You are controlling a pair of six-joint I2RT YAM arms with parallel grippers.
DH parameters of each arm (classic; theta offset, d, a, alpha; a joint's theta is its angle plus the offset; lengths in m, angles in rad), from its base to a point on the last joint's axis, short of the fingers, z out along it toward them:
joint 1: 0 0.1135 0.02 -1.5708
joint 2: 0 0 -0.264 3.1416
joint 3: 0.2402 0 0.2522 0
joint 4: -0.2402 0 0.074 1.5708
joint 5: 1.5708 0 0 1.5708
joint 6: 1.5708 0.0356 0 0
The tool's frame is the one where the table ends.
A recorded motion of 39 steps. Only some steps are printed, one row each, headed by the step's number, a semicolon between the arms.
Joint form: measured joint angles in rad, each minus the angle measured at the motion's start. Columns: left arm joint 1, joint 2, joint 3, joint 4, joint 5, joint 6; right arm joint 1, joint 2, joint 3, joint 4, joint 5, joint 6.
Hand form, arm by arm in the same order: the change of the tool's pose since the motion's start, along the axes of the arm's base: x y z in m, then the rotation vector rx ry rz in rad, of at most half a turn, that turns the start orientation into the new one. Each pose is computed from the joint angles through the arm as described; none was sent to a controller.
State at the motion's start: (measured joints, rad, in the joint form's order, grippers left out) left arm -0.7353 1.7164 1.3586 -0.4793 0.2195 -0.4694; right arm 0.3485 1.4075 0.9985 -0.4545 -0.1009 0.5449
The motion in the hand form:
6: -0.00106 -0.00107 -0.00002 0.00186 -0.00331 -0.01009; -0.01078 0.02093 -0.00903 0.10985 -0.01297 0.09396
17: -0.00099 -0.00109 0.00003 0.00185 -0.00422 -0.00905; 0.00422 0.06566 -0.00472 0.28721 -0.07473 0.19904
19: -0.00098 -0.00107 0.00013 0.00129 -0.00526 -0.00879; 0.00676 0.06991 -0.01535 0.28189 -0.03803 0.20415
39: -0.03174 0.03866 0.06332 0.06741 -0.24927 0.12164; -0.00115 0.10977 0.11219 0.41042 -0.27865 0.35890
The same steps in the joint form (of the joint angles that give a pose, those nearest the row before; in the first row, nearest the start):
6: -0.0038 0.0000 0.0000 -0.0004 0.0015 0.0073; 0.0687 -0.0145 -0.0675 0.1129 -0.0889 0.0469
17: -0.0038 0.0000 0.0000 0.0004 0.0004 0.0069; 0.1648 0.0877 -0.0156 0.3197 -0.1831 0.1450
19: -0.0038 -0.0004 -0.0004 0.0015 0.0000 0.0069; 0.1713 0.1224 -0.0156 0.3212 -0.1915 0.1503
39: -0.0034 -0.2316 -0.0263 -0.0721 -0.2411 0.0690; 0.2808 0.0851 0.3559 0.1957 -0.2022 0.1381

